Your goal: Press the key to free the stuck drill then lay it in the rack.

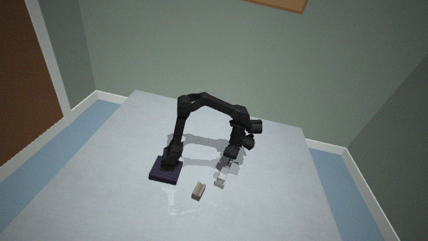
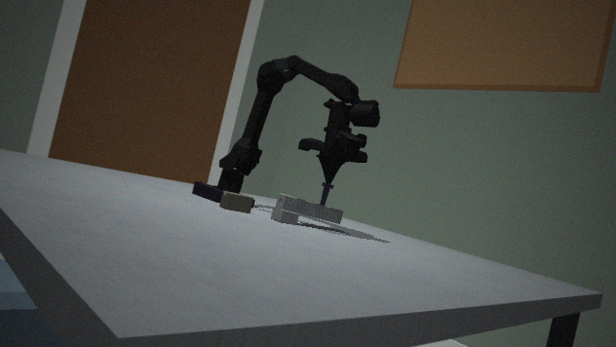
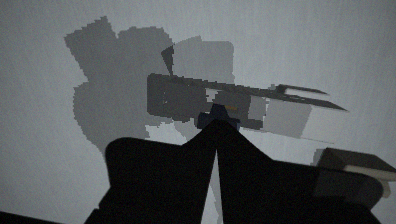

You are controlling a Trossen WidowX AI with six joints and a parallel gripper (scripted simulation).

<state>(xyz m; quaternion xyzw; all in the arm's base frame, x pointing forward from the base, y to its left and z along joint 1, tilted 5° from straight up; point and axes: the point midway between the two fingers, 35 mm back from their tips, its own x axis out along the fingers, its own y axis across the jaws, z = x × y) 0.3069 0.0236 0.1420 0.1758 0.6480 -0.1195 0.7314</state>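
My gripper tip is now 30 mm above the dark blue key. Also, from my gripper tip: grey block 80 mm below, 30 mm to the right, 20 mm behind; then tan rack 160 mm behind, 150 mm to the right, 100 mm below; then drill 70 mm below, 50 mm to the right, 30 mm behind.
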